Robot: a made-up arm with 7 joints. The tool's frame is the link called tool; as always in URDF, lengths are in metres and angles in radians.
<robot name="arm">
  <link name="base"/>
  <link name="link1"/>
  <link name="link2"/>
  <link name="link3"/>
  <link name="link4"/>
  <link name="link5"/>
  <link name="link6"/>
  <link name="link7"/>
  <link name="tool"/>
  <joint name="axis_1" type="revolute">
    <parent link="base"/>
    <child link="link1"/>
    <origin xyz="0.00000 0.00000 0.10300"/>
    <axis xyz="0 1 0"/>
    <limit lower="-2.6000" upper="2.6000"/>
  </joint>
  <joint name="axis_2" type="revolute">
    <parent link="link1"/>
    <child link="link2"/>
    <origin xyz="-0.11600 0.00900 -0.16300"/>
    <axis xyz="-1 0 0"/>
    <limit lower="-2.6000" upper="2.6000"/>
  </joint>
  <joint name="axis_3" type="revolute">
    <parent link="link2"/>
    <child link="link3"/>
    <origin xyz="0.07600 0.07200 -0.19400"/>
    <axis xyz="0 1 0"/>
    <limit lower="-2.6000" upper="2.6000"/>
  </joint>
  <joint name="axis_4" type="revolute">
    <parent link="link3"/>
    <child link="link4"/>
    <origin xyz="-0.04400 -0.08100 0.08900"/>
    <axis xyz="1 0 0"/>
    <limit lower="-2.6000" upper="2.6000"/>
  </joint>
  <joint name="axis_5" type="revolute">
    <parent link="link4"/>
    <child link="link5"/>
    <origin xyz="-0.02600 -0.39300 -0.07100"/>
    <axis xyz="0 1 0"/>
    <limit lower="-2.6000" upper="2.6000"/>
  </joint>
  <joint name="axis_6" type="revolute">
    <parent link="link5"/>
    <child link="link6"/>
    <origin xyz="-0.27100 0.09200 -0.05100"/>
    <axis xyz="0 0 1"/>
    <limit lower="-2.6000" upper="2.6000"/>
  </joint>
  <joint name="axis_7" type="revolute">
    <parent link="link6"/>
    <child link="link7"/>
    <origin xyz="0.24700 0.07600 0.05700"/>
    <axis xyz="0 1 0"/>
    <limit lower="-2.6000" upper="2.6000"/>
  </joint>
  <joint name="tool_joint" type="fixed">
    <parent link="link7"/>
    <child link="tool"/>
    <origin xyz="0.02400 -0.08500 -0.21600"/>
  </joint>
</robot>
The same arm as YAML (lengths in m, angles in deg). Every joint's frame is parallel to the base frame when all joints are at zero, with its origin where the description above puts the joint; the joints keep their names.
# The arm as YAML. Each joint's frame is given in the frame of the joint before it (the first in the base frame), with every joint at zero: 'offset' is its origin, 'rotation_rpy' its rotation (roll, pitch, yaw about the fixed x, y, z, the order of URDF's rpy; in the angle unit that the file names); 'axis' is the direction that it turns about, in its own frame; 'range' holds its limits. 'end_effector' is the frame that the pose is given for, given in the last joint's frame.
length_unit: m
angle_unit: deg
chain:
  - id: axis_1
    offset: [0.0, 0.0, 0.103]
    rotation_rpy: [0.0, 0.0, 0.0]
    axis: [0.0, 1.0, 0.0]
    range: [-148.97, 148.97]
  - id: axis_2
    offset: [-0.116, 0.009, -0.163]
    rotation_rpy: [0.0, 0.0, 0.0]
    axis: [-1.0, 0.0, 0.0]
    range: [-148.97, 148.97]
  - id: axis_3
    offset: [0.076, 0.072, -0.194]
    rotation_rpy: [0.0, 0.0, 0.0]
    axis: [0.0, 1.0, 0.0]
    range: [-148.97, 148.97]
  - id: axis_4
    offset: [-0.044, -0.081, 0.089]
    rotation_rpy: [0.0, 0.0, 0.0]
    axis: [1.0, 0.0, 0.0]
    range: [-148.97, 148.97]
  - id: axis_5
    offset: [-0.026, -0.393, -0.071]
    rotation_rpy: [0.0, 0.0, 0.0]
    axis: [0.0, 1.0, 0.0]
    range: [-148.97, 148.97]
  - id: axis_6
    offset: [-0.271, 0.092, -0.051]
    rotation_rpy: [0.0, 0.0, 0.0]
    axis: [0.0, 0.0, 1.0]
    range: [-148.97, 148.97]
  - id: axis_7
    offset: [0.247, 0.076, 0.057]
    rotation_rpy: [0.0, 0.0, 0.0]
    axis: [0.0, 1.0, 0.0]
    range: [-148.97, 148.97]
end_effector:
  offset: [0.024, -0.085, -0.216]
  rotation_rpy: [0.0, 0.0, 0.0]

